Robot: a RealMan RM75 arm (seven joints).
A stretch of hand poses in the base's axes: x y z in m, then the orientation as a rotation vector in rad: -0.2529, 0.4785, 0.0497, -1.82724, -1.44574, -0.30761; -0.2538, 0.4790, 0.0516, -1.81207, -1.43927, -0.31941; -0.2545, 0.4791, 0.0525, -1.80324, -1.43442, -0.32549; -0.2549, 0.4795, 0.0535, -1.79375, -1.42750, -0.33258; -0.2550, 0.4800, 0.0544, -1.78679, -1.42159, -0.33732; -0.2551, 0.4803, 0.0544, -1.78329, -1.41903, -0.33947; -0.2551, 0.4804, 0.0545, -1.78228, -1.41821, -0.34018; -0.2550, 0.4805, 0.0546, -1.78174, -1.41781, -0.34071; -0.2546, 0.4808, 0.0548, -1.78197, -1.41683, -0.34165; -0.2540, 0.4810, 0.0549, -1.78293, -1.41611, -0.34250; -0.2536, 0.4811, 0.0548, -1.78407, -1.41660, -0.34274; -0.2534, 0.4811, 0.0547, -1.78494, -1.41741, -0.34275; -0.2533, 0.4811, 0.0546, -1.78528, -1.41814, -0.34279; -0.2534, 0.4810, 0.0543, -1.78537, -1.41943, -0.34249; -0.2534, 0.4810, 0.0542, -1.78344, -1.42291, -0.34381; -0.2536, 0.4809, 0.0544, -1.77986, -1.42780, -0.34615; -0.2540, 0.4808, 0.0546, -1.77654, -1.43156, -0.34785; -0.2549, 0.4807, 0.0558, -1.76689, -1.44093, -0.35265; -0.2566, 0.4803, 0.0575, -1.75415, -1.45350, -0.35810; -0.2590, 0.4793, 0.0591, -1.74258, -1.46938, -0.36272; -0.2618, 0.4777, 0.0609, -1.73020, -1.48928, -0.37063; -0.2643, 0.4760, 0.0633, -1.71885, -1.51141, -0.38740; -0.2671, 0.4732, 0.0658, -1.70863, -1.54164, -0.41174
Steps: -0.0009, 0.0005, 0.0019, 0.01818, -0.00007, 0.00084; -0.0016, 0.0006, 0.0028, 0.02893, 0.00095, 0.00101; -0.0020, 0.0010, 0.0038, 0.04143, 0.00264, 0.00015; -0.0021, 0.0015, 0.0047, 0.05078, 0.00462, -0.00078; -0.0022, 0.0018, 0.0047, 0.05523, 0.00552, -0.00096; -0.0022, 0.0019, 0.0048, 0.05658, 0.00577, -0.00108; -0.0021, 0.0020, 0.0049, 0.05734, 0.00578, -0.00118; -0.0017, 0.0023, 0.0051, 0.05794, 0.00569, -0.00210; -0.0011, 0.0025, 0.0052, 0.05787, 0.00534, -0.00324; -0.0007, 0.0026, 0.0051, 0.05691, 0.00465, -0.00366; -0.0005, 0.0026, 0.0050, 0.05594, 0.00398, -0.00370; -0.0004, 0.0026, 0.0049, 0.05539, 0.00347, -0.00351; -0.0005, 0.0025, 0.0046, 0.05466, 0.00291, -0.00280; -0.0005, 0.0025, 0.0045, 0.05505, 0.00055, -0.00043; -0.0007, 0.0024, 0.0047, 0.05640, -0.00287, 0.00319; -0.0011, 0.0023, 0.0049, 0.05780, -0.00532, 0.00630; -0.0020, 0.0022, 0.0061, 0.06248, -0.01148, 0.01458; -0.0037, 0.0018, 0.0078, 0.06817, -0.01922, 0.02589; -0.0061, 0.0008, 0.0094, 0.07116, -0.02865, 0.03853; -0.0089, -0.0008, 0.0112, 0.07403, -0.04235, 0.05253; -0.0114, -0.0025, 0.0136, 0.07816, -0.06327, 0.06420; -0.0142, -0.0053, 0.0161, 0.08018, -0.09398, 0.07677
